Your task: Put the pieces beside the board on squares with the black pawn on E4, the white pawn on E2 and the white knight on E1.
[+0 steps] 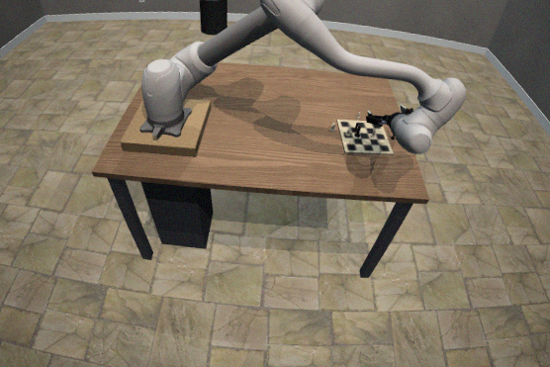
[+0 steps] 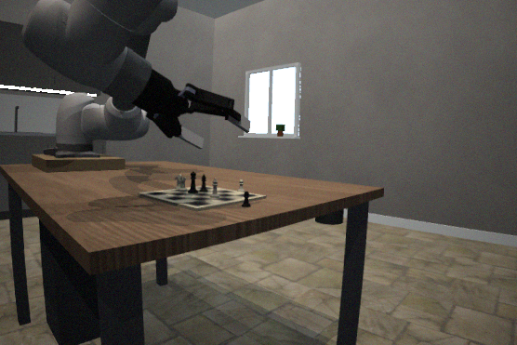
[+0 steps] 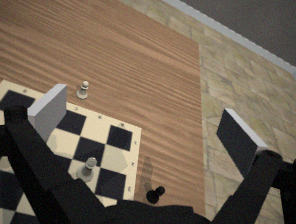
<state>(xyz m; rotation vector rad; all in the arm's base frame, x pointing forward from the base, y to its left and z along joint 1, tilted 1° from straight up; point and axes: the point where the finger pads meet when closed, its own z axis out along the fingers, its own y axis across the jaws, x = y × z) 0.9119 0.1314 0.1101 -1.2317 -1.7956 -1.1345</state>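
My hand is 140 mm above the black pawn, 80 mm short of it and 10 mm to the right of it. The rest, counted from my hand: white pawn 140 mm below, 130 mm to the left, 80 mm behind; chessboard 150 mm below, 60 mm behind, 10 mm to the right; pale pawn 120 mm below, 20 mm behind.
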